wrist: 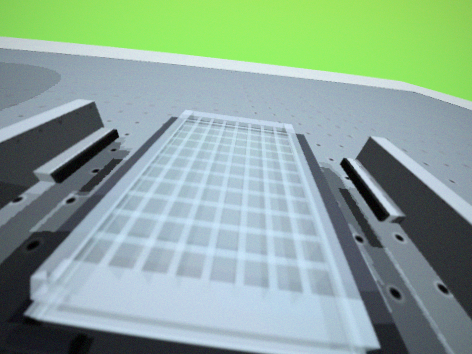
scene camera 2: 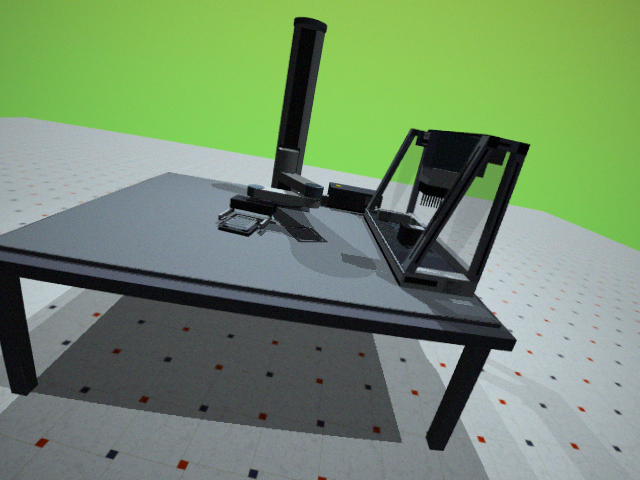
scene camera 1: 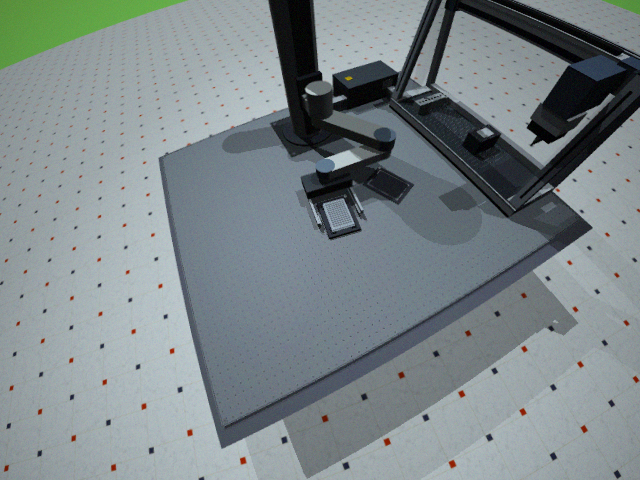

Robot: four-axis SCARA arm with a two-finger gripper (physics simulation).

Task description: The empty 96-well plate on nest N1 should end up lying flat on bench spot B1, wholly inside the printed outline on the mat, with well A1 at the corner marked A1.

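Places are measured from the arm's base along level axes (x up, y left, z back), in centimetres.
Pixels of known places: gripper, fingertip midpoint: (wrist: 232, 134) (scene camera 2: 239, 222) (scene camera 1: 340, 218); arm's base, origin of the base link: (scene camera 2: 282, 203) (scene camera 1: 308, 131).
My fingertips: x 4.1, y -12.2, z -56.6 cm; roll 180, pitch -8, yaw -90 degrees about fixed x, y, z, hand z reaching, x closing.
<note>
Ahead of a thing's pixels: the offset from my fingertips to its middle. "pt": to the spot under its first point. Level surfaces: height alone.
The clear 96-well plate {dz +2.6, dx -1.0, dy +0.3 cm} (scene camera 1: 338, 214) (scene camera 2: 241, 223) (wrist: 215, 200) lies in the dark nest N1 {dz +2.7, dx -2.0, dy +0.3 cm} (scene camera 1: 343, 234) (wrist: 327, 200) near the middle of the bench. My gripper (scene camera 1: 340, 219) (scene camera 2: 240, 226) (wrist: 232, 134) is open, with one finger along each long side of the plate and a visible gap on both sides in the wrist view. Its exact height over the nest is hard to tell. A dark flat mat {dx -2.7 cm} (scene camera 1: 388, 184) (scene camera 2: 309, 235) with a thin printed outline, apparently spot B1, lies beside the nest, to its right in both scene views. The A1 marks are too small to read.
A framed pipetting machine {pt dz +2.4, dx -2.1, dy +57.1 cm} (scene camera 1: 454, 164) (scene camera 2: 384, 248) stands at the bench's right side, with a dark block {pt dz +1.2, dx +9.2, dy +65.0 cm} (scene camera 1: 481, 139) on its deck. A dark box {pt dz +61.2, dx +8.6, dy +48.7 cm} (scene camera 1: 367, 81) (scene camera 2: 354, 197) with a yellow label stands at the back, near my arm's column (scene camera 1: 294, 67) (scene camera 2: 302, 93).
</note>
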